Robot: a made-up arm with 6 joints.
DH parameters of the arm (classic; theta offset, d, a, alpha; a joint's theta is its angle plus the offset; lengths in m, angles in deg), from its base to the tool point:
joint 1: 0 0.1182 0 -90
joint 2: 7.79 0 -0.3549 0
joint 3: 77.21 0 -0.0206 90
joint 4: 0 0.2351 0 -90
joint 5: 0 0 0.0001 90
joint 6: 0 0.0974 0 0
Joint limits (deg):
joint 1: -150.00..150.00
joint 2: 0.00..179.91
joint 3: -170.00..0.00
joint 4: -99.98..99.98
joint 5: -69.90..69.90
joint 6: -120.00..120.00
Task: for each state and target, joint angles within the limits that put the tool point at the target. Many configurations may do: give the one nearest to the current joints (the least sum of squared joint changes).
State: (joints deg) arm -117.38 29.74 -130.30 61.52 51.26 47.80
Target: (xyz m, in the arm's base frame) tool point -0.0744 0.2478 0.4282
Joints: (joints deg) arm -61.54 0.97 -76.54 35.16 69.90 47.80
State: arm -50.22 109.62 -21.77 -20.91 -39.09 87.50
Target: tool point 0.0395 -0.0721 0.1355
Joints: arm -57.30 93.55 0.00 -18.85 10.41 87.50
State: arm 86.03 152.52 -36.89 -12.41 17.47 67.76
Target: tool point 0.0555 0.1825 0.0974
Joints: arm 76.75 114.66 -24.50 -14.35 30.30 67.76
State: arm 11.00 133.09 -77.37 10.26 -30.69 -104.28
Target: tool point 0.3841 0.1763 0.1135
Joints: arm 25.57 123.71 -52.68 9.38 -25.14 -104.28
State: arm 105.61 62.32 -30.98 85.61 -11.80 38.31
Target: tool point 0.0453 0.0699 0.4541
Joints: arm 91.22 38.99 -43.45 84.72 -28.89 38.31
